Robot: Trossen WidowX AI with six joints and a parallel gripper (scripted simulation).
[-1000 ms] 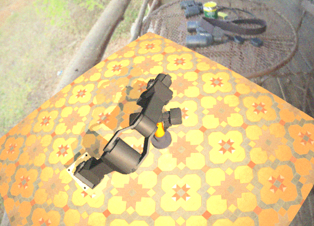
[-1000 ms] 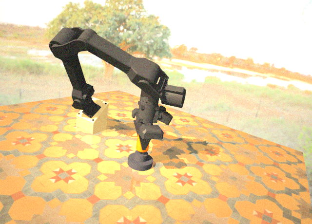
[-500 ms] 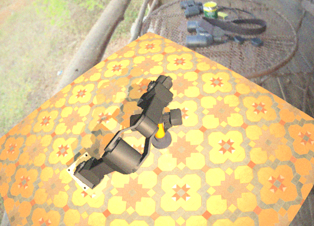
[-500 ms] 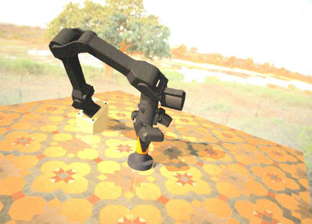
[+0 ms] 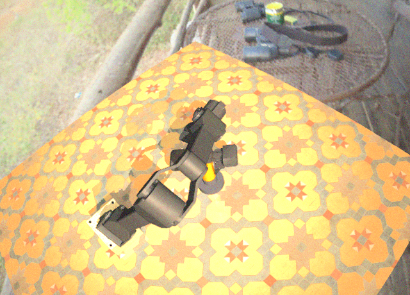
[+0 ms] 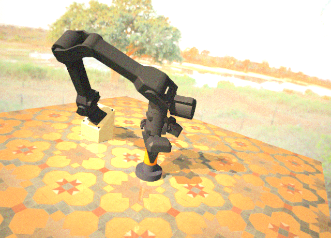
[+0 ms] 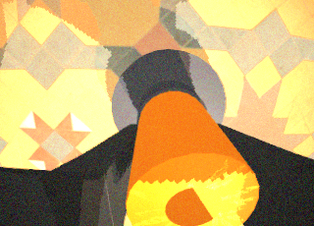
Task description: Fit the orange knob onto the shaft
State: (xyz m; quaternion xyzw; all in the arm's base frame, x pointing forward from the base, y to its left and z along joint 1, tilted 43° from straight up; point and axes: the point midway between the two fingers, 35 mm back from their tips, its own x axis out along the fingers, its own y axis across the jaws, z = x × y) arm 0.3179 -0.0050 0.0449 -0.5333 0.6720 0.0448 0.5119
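The orange knob is 2 cm above my gripper tip. The rest, counted from my gripper tip: round pedestal 2 cm below.
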